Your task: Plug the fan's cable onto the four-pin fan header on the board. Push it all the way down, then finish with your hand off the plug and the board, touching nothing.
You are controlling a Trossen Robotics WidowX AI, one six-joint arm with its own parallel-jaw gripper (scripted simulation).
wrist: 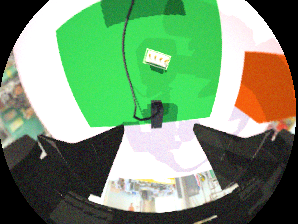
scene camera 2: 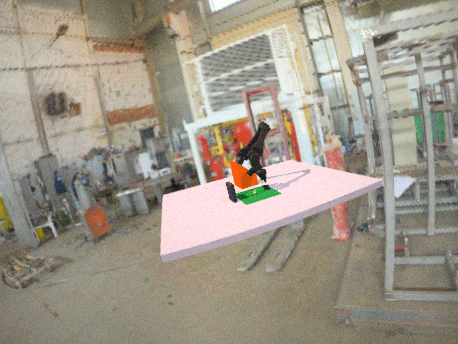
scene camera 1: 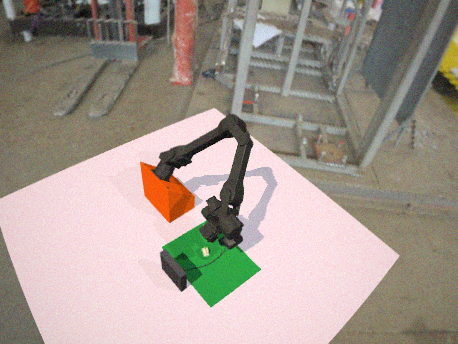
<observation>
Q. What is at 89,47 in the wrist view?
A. A green board.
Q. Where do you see a green board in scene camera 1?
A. At 213,282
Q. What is my gripper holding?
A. Nothing.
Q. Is my gripper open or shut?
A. Open.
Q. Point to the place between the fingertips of my gripper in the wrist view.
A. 159,128
</observation>
